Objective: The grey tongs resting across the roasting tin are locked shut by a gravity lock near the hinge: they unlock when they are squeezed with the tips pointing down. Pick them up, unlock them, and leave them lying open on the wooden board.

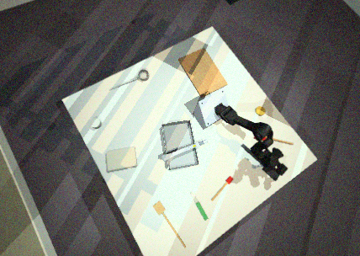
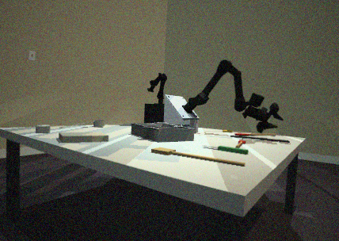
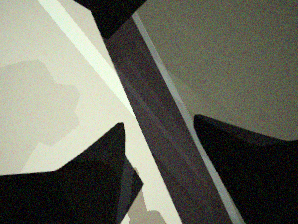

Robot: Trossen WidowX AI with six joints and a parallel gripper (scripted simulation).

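My gripper tip is now 45 cm to the left of the yellow lock piece, 39 cm short of it and 3 cm above it. The rest, counted from my gripper tip: yellow disc 37 cm to the right, 19 cm behind, 9 cm below; then black spatula 9 cm below, 8 cm to the right, 5 cm ahead; then red spatula 18 cm to the right, 11 cm behind, 9 cm below.
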